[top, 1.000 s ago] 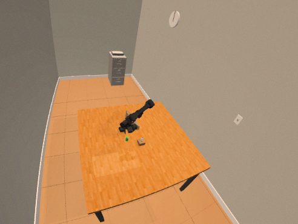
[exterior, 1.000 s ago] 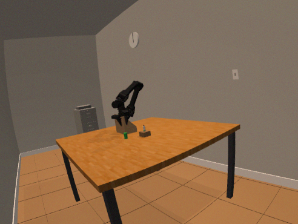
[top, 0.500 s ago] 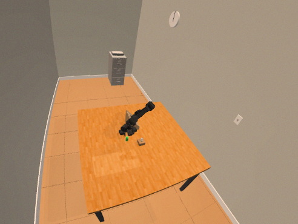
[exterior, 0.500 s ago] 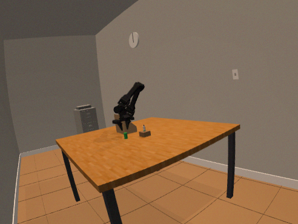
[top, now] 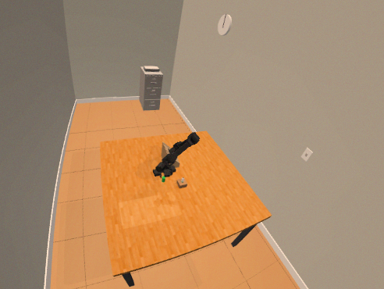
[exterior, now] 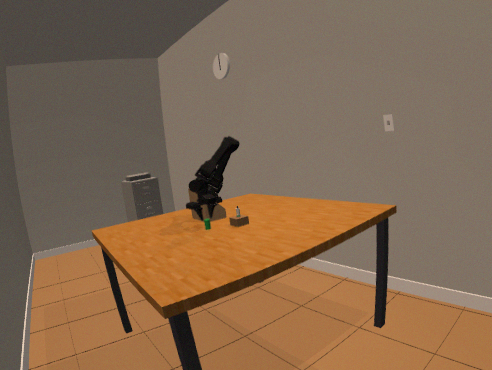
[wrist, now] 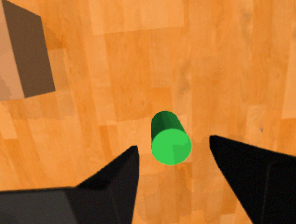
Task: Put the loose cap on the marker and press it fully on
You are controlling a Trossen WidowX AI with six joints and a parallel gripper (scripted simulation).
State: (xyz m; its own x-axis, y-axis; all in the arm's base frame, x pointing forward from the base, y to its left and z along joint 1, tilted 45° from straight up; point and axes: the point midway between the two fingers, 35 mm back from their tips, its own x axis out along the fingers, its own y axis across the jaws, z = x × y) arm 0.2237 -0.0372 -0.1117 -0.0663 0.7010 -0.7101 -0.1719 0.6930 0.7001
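The green cap lies 3 cm below my gripper tip. From my gripper tip the other things lie so: holder block 6 cm ahead, 15 cm to the left, 3 cm below.
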